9 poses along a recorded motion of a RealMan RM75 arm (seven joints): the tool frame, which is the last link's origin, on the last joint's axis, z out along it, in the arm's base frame.
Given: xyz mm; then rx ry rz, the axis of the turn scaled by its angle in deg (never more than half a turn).
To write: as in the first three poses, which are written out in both.
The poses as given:
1: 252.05, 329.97, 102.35, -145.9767, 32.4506, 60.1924
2: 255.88, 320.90, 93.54, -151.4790, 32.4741, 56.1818
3: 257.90, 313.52, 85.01, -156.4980, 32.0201, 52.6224
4: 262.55, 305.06, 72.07, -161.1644, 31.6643, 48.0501
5: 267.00, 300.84, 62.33, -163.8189, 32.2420, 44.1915
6: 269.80, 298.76, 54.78, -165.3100, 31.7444, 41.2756
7: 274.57, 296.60, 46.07, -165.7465, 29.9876, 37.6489
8: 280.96, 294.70, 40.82, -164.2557, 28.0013, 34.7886
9: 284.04, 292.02, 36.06, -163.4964, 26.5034, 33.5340
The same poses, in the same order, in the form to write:
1: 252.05, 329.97, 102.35, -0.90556, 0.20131, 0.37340, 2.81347
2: 255.88, 320.90, 93.54, -0.91921, 0.19706, 0.34092, 2.87619
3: 257.90, 313.52, 85.01, -0.93051, 0.19039, 0.31288, 2.93537
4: 262.55, 305.06, 72.07, -0.94177, 0.18503, 0.28078, 2.98678
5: 267.00, 300.84, 62.33, -0.94851, 0.18668, 0.25587, 3.01437
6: 269.80, 298.76, 54.78, -0.95380, 0.18316, 0.23815, 3.02495
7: 274.57, 296.60, 46.07, -0.96033, 0.17375, 0.21814, 3.01233
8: 280.96, 294.70, 40.82, -0.96497, 0.16450, 0.20438, 2.97087
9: 284.04, 292.02, 36.06, -0.96748, 0.15683, 0.19844, 2.94945
